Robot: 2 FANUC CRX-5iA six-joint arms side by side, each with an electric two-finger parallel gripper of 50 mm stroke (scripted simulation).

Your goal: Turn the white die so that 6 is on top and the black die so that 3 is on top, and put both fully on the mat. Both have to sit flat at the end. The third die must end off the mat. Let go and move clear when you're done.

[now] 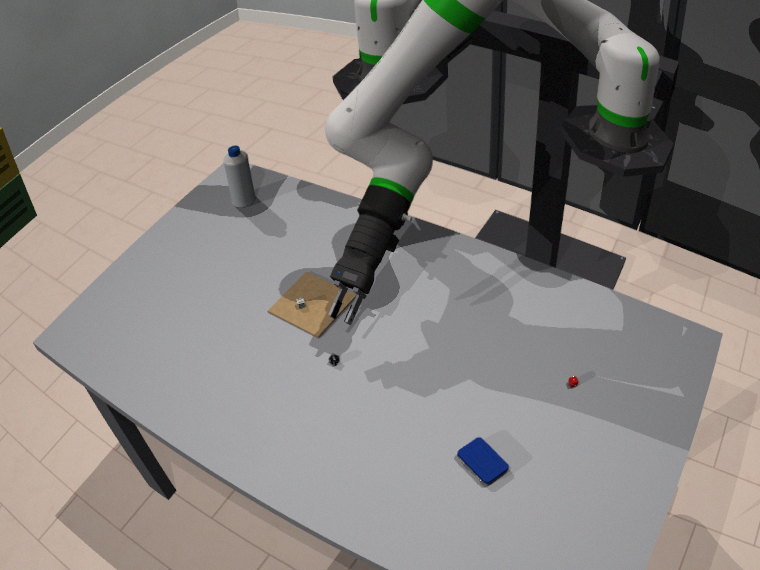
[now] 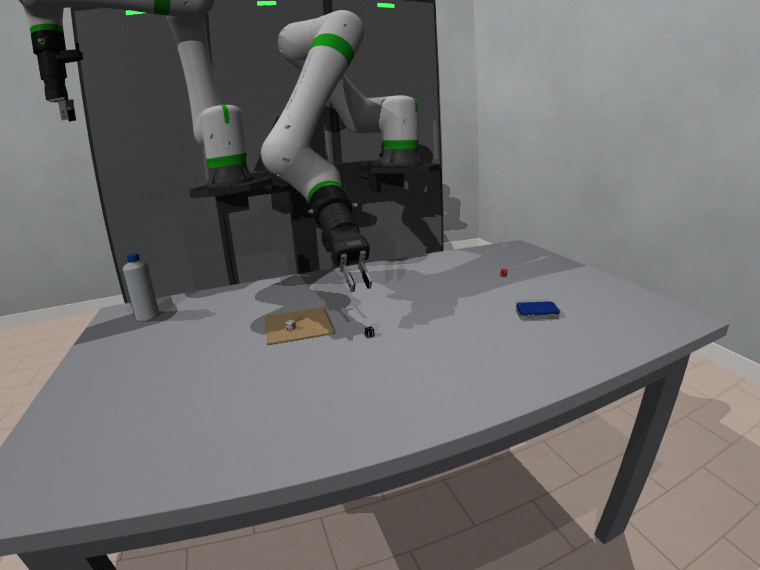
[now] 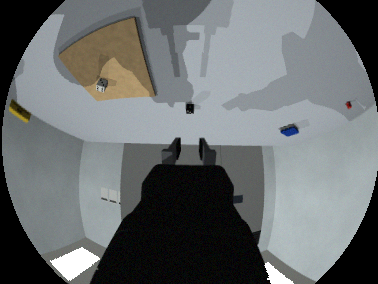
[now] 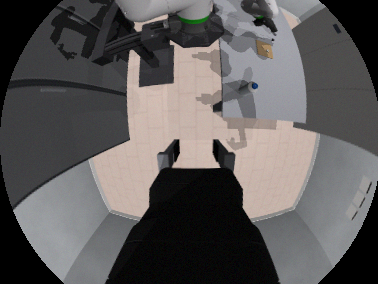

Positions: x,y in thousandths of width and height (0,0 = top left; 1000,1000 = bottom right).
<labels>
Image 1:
my left gripper: 447,562
tan mat: 420,518
blue-topped box: 628,801
grey bottle: 311,287
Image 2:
my left gripper: 476,503
my right gripper: 91,211
tan mat: 409,568
grey bottle: 180,476
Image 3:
my left gripper: 501,509
tan mat: 303,188
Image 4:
my right gripper: 520,516
</labels>
